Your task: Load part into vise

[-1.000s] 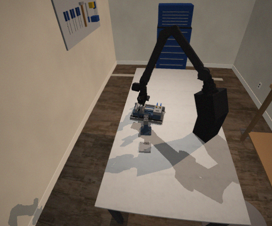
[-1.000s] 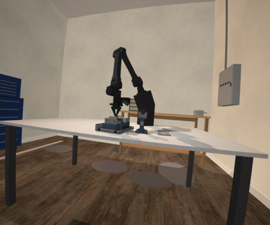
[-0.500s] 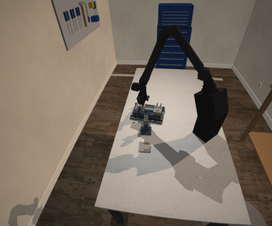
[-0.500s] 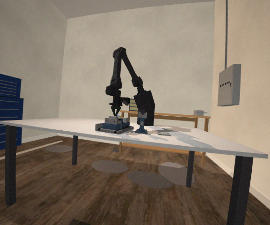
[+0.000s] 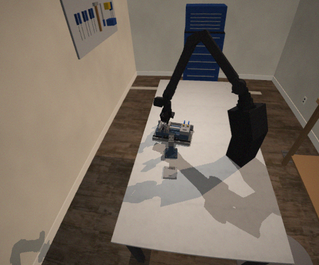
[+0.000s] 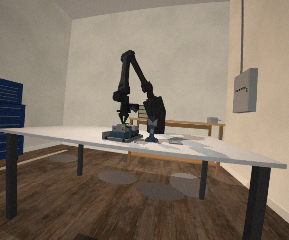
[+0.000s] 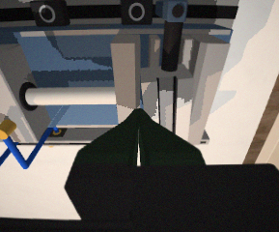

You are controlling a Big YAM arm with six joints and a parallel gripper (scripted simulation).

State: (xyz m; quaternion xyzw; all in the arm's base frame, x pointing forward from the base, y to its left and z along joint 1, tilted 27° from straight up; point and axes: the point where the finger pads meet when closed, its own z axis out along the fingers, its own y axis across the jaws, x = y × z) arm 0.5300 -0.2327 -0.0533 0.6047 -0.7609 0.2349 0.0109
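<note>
My hand is 20 mm short of the part and 10 mm above it. The rest, counted from my hand: moving jaw (40 mm below, 10 mm to the left, 10 mm behind); fixed jaw (50 mm ahead, 40 mm below, 10 mm to the right); work stop rod (40 mm to the left, 40 mm ahead, 20 mm below).
</note>
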